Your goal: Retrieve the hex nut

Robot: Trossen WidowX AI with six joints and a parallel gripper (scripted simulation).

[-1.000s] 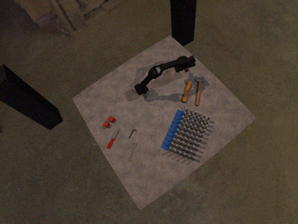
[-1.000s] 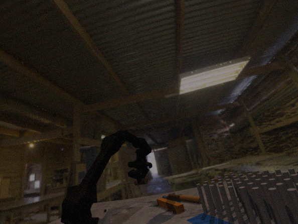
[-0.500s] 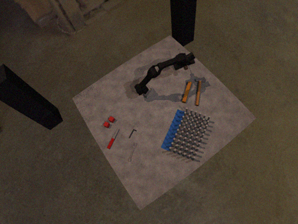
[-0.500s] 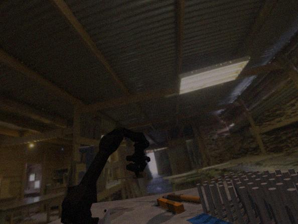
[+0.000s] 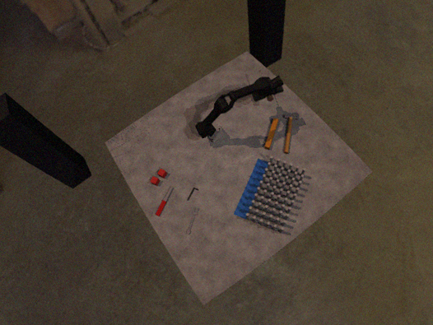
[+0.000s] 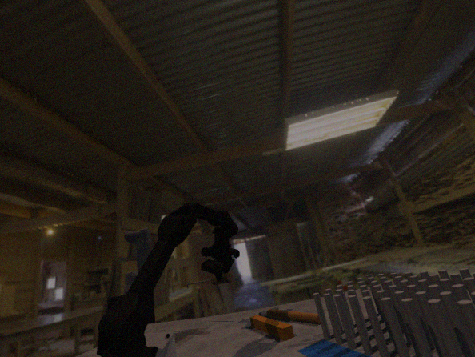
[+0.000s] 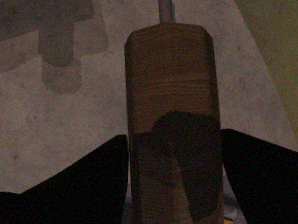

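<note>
The blue taped strip lies 420 mm to the right of my gripper tip, 380 mm ahead of it and 180 mm below it. Also, from my gripper tip: grey wrench: 830 mm to the right, 340 mm ahead, 170 mm below; orange bar: 170 mm ahead, 160 mm below, 100 mm to the right; dark hex key: 720 mm to the right, 190 mm ahead, 170 mm below.
</note>
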